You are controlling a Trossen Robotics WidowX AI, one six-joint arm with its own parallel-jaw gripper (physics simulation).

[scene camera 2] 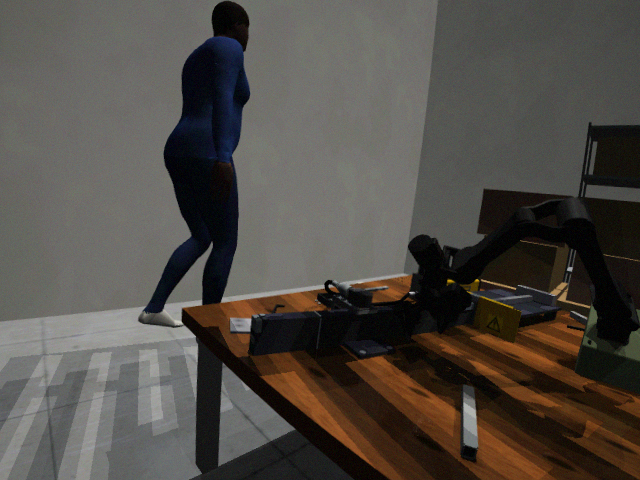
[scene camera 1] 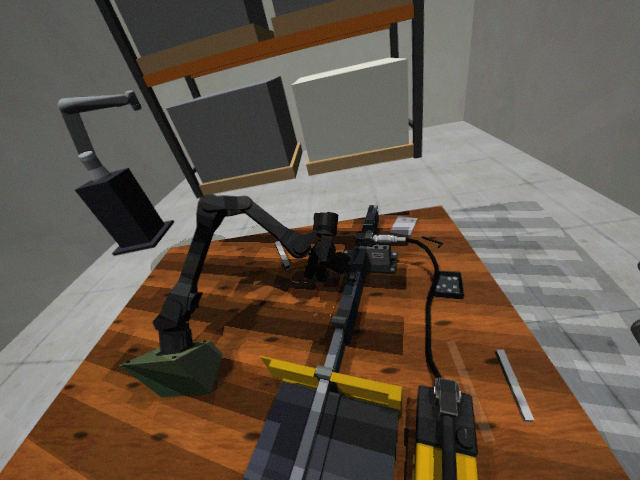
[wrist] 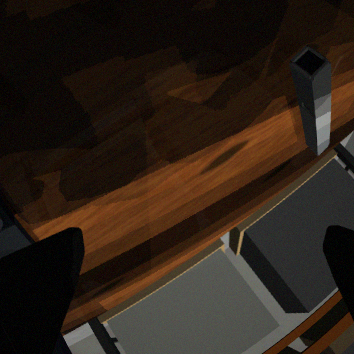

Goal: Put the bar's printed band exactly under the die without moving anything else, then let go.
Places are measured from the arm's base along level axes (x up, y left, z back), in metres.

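Pixels of known places: gripper, fingertip midpoint: (scene camera 2: 422, 337) (wrist: 209, 241); arm's base, link origin: (scene camera 2: 613, 329) (scene camera 1: 176, 350).
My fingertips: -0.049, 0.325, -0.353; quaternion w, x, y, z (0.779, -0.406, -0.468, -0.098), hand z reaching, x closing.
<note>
Ahead of a thing's pixels: the offset from my fingertips to its middle, as dx, dy, dz. "spot": to the spot under its first point. Level surfaces: height alone.
A long grey bar (scene camera 1: 316, 403) runs through the yellow guard (scene camera 1: 361, 384) (scene camera 2: 497, 317) and on along a dark rail (scene camera 1: 353, 295) (scene camera 2: 289, 333). Its printed band cannot be made out. A grey block with a small label @(spot: -0.011, -0.050, -0.202) (scene camera 1: 378, 256) and a silver hose fitting @(spot: +0.047, -0.043, -0.245) (scene camera 1: 390, 238) stands at the rail's far part; the die itself cannot be told apart there. My gripper (scene camera 1: 330, 269) (scene camera 2: 428, 326) (wrist: 209, 241) is open and empty, low beside the rail near that block. In the wrist view, its dark fingers stand wide apart. Whether a finger touches the bar is hidden.
A short square tube @(-0.056, +0.115, +0.145) (scene camera 1: 282, 255) (scene camera 2: 469, 421) (wrist: 317, 102) lies on the wooden table @(dx -0.067) (scene camera 1: 258, 428) (scene camera 2: 330, 413). A black hose @(spot: -0.056, -0.283, -0.280) (scene camera 1: 429, 320) leads to a yellow-black pump @(spot: +0.066, -0.560, -0.193) (scene camera 1: 445, 434). A flat strip @(-0.062, -0.458, -0.389) (scene camera 1: 514, 384) and a black tray @(spot: -0.064, -0.169, -0.380) (scene camera 1: 448, 284) lie right. A person (scene camera 2: 211, 129) stands beyond the table.
</note>
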